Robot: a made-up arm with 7 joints.
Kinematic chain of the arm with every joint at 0, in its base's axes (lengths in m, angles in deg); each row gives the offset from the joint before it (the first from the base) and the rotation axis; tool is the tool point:
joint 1: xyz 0 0 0.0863 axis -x
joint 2: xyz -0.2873 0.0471 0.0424 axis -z
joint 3: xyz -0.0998 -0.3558 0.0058 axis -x
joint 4: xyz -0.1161 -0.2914 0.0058 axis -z
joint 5: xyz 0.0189 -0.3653 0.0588 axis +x
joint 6: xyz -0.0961 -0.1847 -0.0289 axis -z
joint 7: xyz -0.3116 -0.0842 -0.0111 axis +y
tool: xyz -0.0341 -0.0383 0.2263
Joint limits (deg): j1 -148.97..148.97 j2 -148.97..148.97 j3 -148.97..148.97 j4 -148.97..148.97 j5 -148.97..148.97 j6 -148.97..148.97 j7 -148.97..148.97
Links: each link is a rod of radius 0.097 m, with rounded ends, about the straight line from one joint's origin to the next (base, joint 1, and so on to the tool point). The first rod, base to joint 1, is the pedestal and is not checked.
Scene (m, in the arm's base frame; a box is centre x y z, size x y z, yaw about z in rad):
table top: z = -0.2
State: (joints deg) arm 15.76 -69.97 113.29 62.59 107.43 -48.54 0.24
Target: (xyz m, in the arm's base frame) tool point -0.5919 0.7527 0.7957
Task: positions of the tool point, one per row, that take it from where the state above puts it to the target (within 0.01 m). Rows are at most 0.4 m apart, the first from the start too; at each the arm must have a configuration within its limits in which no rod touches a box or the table.
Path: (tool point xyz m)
1: -0.0027 -0.4510 1.0080
2: -0.1584 -0.1708 1.1444
3: -0.3157 0.1588 1.1609
4: -0.4636 0.4854 1.0419
5: -0.5919 0.7527 0.7957

